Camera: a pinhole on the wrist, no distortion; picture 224 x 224 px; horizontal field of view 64.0 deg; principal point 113.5 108.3 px. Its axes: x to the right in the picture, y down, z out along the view. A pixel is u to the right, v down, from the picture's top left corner.
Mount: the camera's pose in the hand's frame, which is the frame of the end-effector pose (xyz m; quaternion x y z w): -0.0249 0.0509 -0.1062 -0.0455 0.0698 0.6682 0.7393
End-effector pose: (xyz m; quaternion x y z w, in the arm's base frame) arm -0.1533 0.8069 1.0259 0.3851 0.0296 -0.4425 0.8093
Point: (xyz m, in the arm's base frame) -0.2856 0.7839 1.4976
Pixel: 121.2 197.9
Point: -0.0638 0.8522 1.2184
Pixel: 208.4 149.0
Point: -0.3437 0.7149 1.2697
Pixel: 41.1 168.1
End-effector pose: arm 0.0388 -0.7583 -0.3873 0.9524 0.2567 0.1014 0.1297
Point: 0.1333 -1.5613 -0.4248
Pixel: outside the picture
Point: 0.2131 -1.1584 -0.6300
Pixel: 187.2 146.5
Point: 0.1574 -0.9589 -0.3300
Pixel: outside the picture
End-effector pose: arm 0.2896 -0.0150 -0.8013 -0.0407 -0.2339 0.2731 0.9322
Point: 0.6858 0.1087 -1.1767
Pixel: behind the camera
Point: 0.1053 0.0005 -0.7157
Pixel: 102.9 161.3
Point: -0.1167 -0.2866 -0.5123
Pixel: 23.9 211.3
